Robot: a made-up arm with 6 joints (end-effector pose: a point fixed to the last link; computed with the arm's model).
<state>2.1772 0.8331 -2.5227 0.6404 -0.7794 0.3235</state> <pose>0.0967 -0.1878 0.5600 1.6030 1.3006 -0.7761</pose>
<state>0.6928 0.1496 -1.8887 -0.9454 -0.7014 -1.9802</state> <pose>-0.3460 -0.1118 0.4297 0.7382 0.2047 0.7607</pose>
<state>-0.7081 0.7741 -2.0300 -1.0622 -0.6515 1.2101</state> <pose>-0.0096 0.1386 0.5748 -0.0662 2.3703 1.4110</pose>
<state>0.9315 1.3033 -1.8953 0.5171 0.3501 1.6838</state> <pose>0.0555 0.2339 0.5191 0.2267 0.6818 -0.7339</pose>
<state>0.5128 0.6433 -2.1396 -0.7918 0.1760 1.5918</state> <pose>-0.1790 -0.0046 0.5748 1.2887 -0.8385 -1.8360</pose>
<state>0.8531 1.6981 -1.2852 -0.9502 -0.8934 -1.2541</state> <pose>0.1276 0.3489 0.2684 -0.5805 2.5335 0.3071</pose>
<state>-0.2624 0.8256 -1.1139 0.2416 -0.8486 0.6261</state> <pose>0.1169 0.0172 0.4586 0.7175 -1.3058 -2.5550</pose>
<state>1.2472 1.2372 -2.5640 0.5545 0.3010 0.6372</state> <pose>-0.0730 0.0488 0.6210 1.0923 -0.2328 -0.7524</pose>
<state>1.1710 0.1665 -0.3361 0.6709 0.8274 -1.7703</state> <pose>-0.0457 0.1215 0.2456 0.5212 -2.4091 0.1804</pose>
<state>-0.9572 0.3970 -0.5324 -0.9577 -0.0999 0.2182</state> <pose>0.1023 -0.0475 0.3077 2.0435 1.4944 1.3807</pose>
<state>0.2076 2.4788 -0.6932 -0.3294 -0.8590 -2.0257</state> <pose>0.2112 0.1419 -0.0907 -0.5130 -2.6323 0.9423</pose>
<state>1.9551 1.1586 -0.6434 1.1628 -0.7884 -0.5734</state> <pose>-0.0936 0.2284 0.2229 -0.0704 -1.0479 -0.7808</pose>
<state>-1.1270 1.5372 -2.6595 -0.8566 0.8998 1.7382</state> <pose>0.0857 -0.1367 0.5714 -0.0618 0.3628 2.3839</pose>
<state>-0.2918 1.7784 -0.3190 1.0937 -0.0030 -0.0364</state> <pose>0.1545 -0.0037 -0.0090 -1.5642 0.7937 -1.5935</pose>
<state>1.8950 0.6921 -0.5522 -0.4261 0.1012 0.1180</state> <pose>-0.1267 0.1597 0.2659 0.4666 -1.6921 -0.1308</pose>
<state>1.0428 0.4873 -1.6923 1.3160 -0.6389 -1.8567</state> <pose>-0.0644 -0.1058 0.5183 0.3024 -1.2918 -2.5126</pose>
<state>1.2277 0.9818 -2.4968 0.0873 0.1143 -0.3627</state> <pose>-0.1003 -0.0772 0.6136 1.2353 -1.3388 -1.9065</pose>
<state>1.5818 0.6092 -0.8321 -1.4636 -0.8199 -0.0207</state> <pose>-0.1353 0.1261 0.3600 1.8969 -2.3664 -0.6340</pose>
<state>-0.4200 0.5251 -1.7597 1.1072 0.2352 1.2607</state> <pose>-0.0944 0.1112 0.5507 1.1781 -0.1745 -1.4593</pose>
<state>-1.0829 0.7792 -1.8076 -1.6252 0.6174 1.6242</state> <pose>0.0087 0.0019 0.5476 0.5704 0.7770 1.7080</pose>
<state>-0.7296 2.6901 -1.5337 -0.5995 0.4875 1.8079</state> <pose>0.2815 -0.1813 -0.1376 -1.6774 1.4382 -2.0377</pose>
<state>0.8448 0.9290 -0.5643 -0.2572 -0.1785 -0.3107</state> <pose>0.0833 0.2094 0.2480 -0.3588 -2.0464 -0.7571</pose>
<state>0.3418 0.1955 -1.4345 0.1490 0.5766 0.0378</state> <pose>-0.1482 0.0219 0.4725 0.1412 -1.5925 -1.8810</pose>
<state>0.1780 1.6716 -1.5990 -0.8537 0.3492 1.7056</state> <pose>0.3466 0.1338 0.2953 -0.7329 -0.3849 -2.0181</pose>
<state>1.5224 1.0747 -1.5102 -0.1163 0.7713 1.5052</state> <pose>-0.0746 0.2231 0.4288 -0.3662 -0.0904 -0.6068</pose>
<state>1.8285 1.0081 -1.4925 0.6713 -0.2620 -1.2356</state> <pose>-0.0779 0.1580 0.5055 0.8947 -1.5815 -1.1309</pose>
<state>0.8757 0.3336 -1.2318 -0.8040 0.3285 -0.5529</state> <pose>-0.0720 0.0185 0.4754 0.4301 2.6072 1.4583</pose>
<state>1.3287 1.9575 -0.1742 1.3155 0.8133 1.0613</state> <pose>-0.0855 0.1341 -0.0156 -2.3577 1.1070 -0.5103</pose>
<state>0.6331 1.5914 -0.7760 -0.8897 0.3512 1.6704</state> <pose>0.1707 0.2189 0.0922 -1.3470 -0.4642 -1.1879</pose>
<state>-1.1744 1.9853 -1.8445 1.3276 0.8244 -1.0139</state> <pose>0.2211 -0.3627 0.2531 -1.1182 -0.6795 -2.0968</pose>
